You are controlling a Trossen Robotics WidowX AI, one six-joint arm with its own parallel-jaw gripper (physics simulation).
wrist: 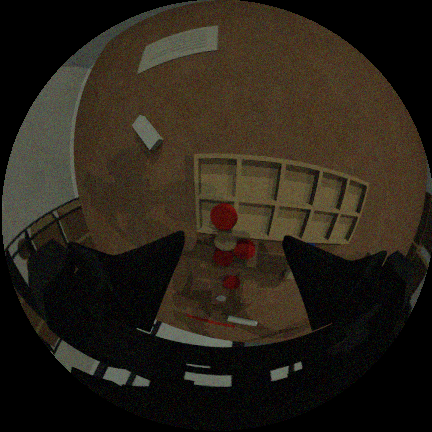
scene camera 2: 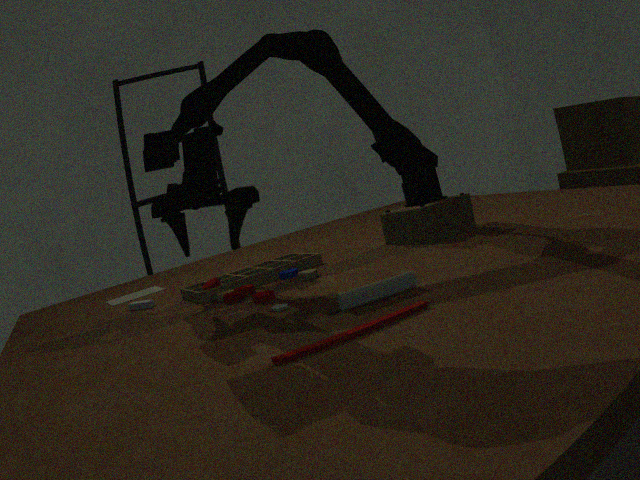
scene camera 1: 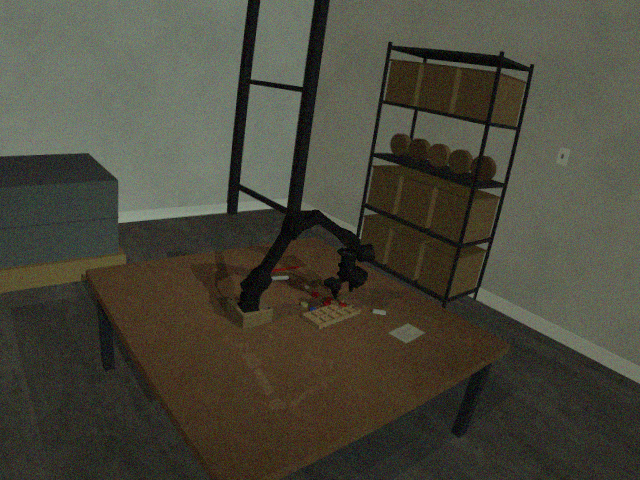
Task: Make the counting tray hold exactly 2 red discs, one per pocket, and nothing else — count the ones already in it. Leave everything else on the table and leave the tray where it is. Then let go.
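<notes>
The light wooden counting tray [scene camera 1: 318, 325] [scene camera 2: 199, 295] [wrist: 215, 157] has two rows of pockets. A red disc [scene camera 1: 342, 304] [scene camera 2: 210, 283] [wrist: 224, 216] is at its end corner pocket; in the wrist view its edge overlaps the divider, and I cannot tell whether it lies flat inside. The other pockets show no disc. Two red discs, one [scene camera 2: 240, 293] [wrist: 245, 249] and another [wrist: 223, 257], lie close together outside the tray, with a third red disc [scene camera 1: 314, 293] [scene camera 2: 264, 296] [wrist: 231, 282] farther off. My gripper [scene camera 1: 343, 293] [scene camera 2: 210, 251] [wrist: 234, 238] is open and empty above the tray's end.
A pale disc [wrist: 225, 242] lies beside the tray's wall. A blue disc [scene camera 2: 287, 273] and a beige piece [scene camera 2: 308, 274] are alongside. A white cylinder [scene camera 2: 377, 291], red stick [scene camera 2: 351, 333], small white piece [scene camera 2: 279, 307], white block [scene camera 1: 378, 312] [wrist: 147, 132] and paper [scene camera 1: 407, 333] [wrist: 185, 45] lie around.
</notes>
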